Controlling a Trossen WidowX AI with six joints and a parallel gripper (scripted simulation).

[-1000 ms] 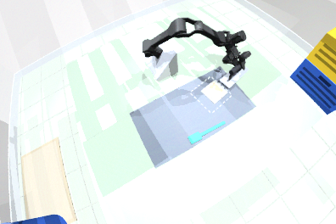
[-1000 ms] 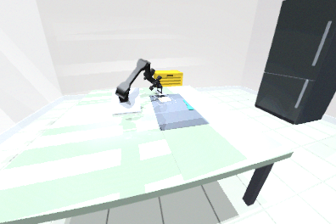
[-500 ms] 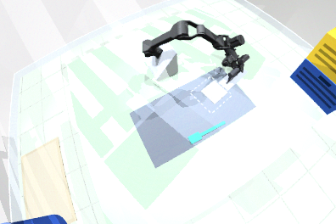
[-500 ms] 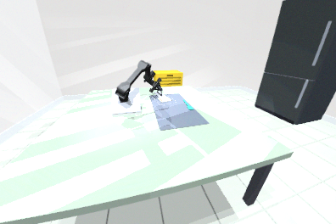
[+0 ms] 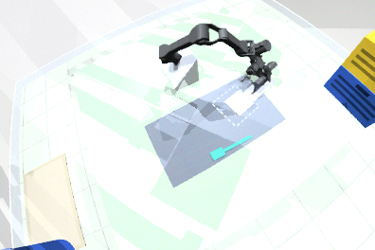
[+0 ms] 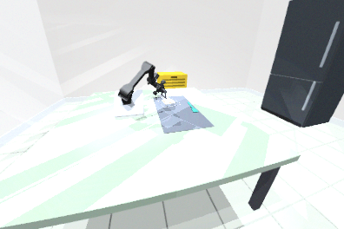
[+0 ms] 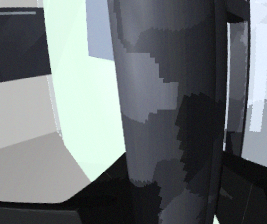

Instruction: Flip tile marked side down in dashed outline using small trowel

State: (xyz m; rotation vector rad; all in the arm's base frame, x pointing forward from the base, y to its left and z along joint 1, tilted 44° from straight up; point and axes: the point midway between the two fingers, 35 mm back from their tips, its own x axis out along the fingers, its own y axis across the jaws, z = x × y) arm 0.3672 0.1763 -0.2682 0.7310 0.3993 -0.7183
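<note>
The teal trowel is 140 mm ahead of my gripper tip, 390 mm to the right of it and 50 mm below it. The rest, counted from my gripper tip: mat 350 mm to the right, 70 mm below; white tile 20 mm behind, 180 mm to the right, 50 mm below.
</note>
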